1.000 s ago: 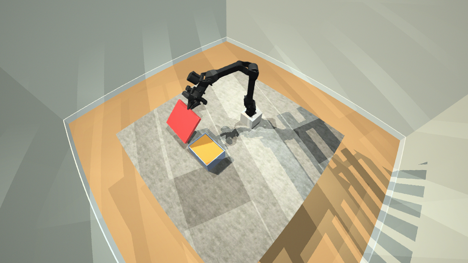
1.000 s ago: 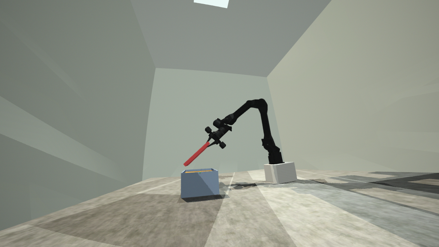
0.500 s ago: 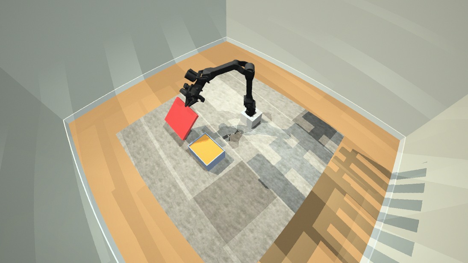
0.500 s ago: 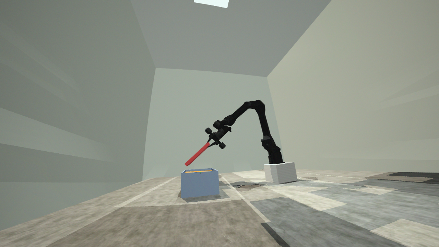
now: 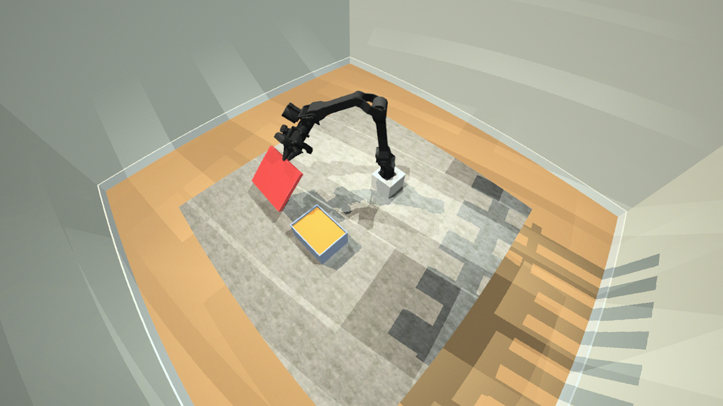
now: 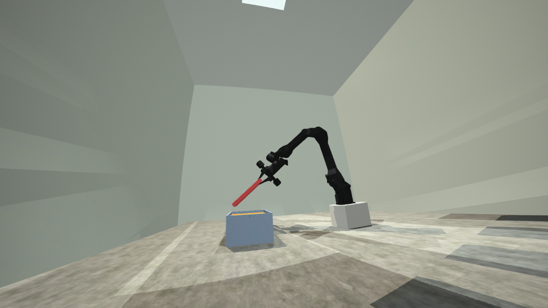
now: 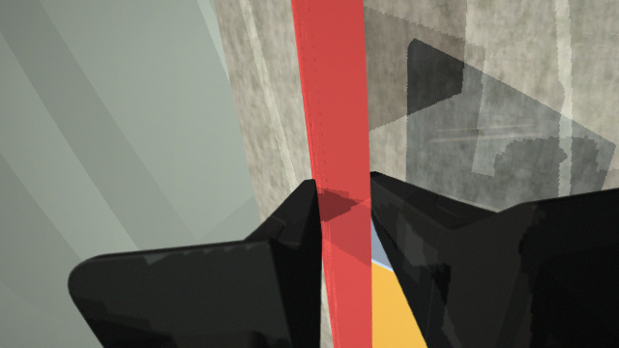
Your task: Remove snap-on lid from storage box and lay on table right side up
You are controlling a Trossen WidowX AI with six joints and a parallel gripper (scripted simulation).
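My gripper tip is now 7 cm short of the red lid, 1 cm to the right of it and 5 cm above it. From my gripper tip the other things lie so: blue-grey storage box: 3 cm ahead, 28 cm to the left, 19 cm below.
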